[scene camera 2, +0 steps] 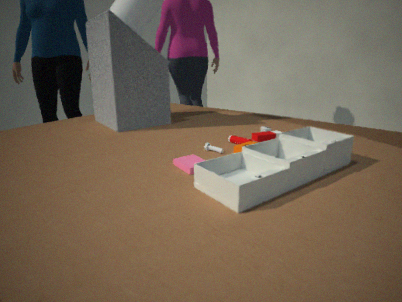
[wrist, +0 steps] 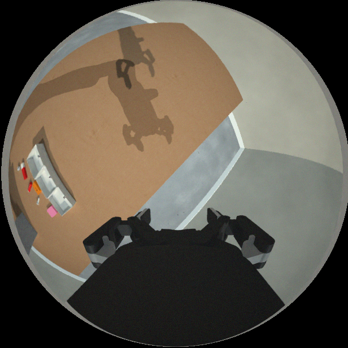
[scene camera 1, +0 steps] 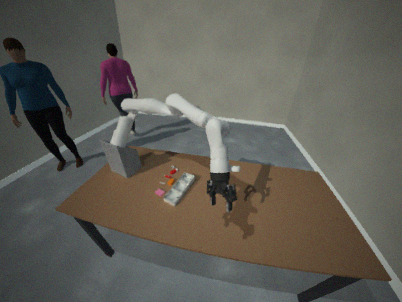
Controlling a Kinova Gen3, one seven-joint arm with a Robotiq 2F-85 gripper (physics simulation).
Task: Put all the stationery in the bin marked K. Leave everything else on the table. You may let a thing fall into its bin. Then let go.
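Frame: origin at the arm's base, x ahead, y left, z up, level; millimetres.
Seen in the pictures: gripper, fingertip midpoint: (scene camera 1: 220, 208); arm's base, link origin: (scene camera 2: 120, 31) (scene camera 1: 118, 145).
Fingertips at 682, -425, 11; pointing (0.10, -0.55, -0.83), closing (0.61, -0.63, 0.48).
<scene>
Offsets run from my fingertips to a thing's top centre, as dx, dy, dz. Level surfaces: height alone.
A white three-compartment tray of bins @(-229, +293, -199) (scene camera 1: 171, 201) (scene camera 2: 280, 181) stands on the table; its letter marks cannot be read. Beside it lie a pink block @(-358, +251, -235) (scene camera 1: 159, 192) (scene camera 2: 189, 164) (wrist: 52, 211), an orange piece (scene camera 1: 171, 182) (scene camera 2: 244, 147) (wrist: 37, 188), a red block @(-311, +469, -232) (scene camera 1: 173, 171) (scene camera 2: 263, 136) (wrist: 24, 173), a small red cylindrical piece @(-345, +403, -231) (scene camera 2: 239, 139) (wrist: 30, 187), a white bolt-like piece @(-366, +336, -232) (scene camera 2: 214, 148) and another small white piece @(-334, +522, -234) (scene camera 2: 265, 129), partly hidden. The compartments show no loose items. My gripper (scene camera 1: 221, 205) (wrist: 178, 214) is open and empty, above the table, to the right of the tray in scene camera 1.
A grey block-shaped pedestal (scene camera 1: 125, 162) (scene camera 2: 142, 85) (wrist: 25, 234) stands at the arm's base, beyond the small items. The brown table @(dz -246) (scene camera 1: 300, 215) (scene camera 2: 125, 225) (wrist: 95, 115) carries the arm's shadow. Two people stand behind it, one in blue (scene camera 1: 35, 85), one in pink (scene camera 1: 116, 77).
</scene>
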